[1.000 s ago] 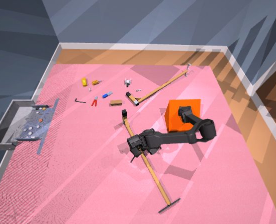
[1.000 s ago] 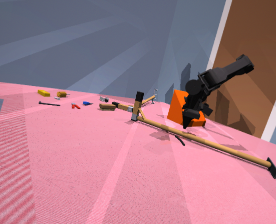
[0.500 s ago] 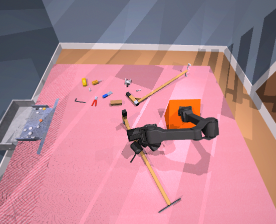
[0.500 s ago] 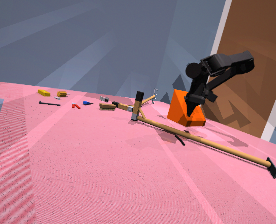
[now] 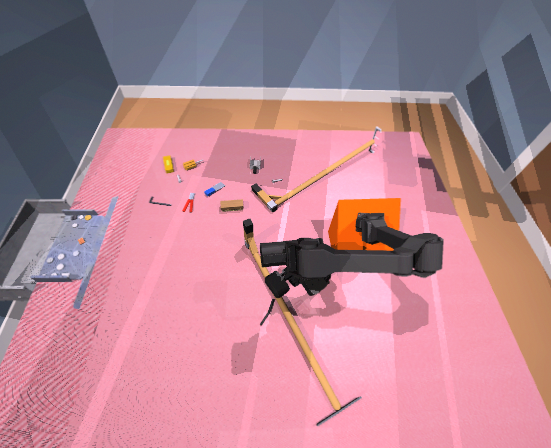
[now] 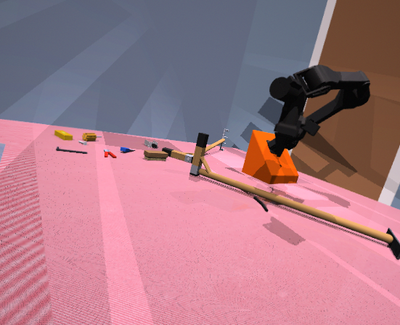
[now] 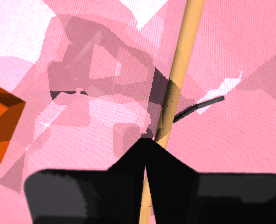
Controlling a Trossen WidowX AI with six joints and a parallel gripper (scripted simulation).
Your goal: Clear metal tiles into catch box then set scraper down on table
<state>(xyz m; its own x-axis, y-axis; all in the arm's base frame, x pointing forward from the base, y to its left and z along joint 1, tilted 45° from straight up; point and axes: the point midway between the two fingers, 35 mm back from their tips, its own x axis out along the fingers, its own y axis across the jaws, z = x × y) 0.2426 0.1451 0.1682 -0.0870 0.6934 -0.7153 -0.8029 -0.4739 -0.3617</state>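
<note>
Now: the black strip 80 mm ahead of my gripper tip, 50 mm to the left of it and 130 mm below it. The rest, counted from my gripper tip: wooden block (230 mm ahead, 360 mm to the right, 120 mm below); long scraper (20 mm ahead, 50 mm to the left, 70 mm below); blue tool (310 mm ahead, 450 mm to the right, 130 mm below).
</note>
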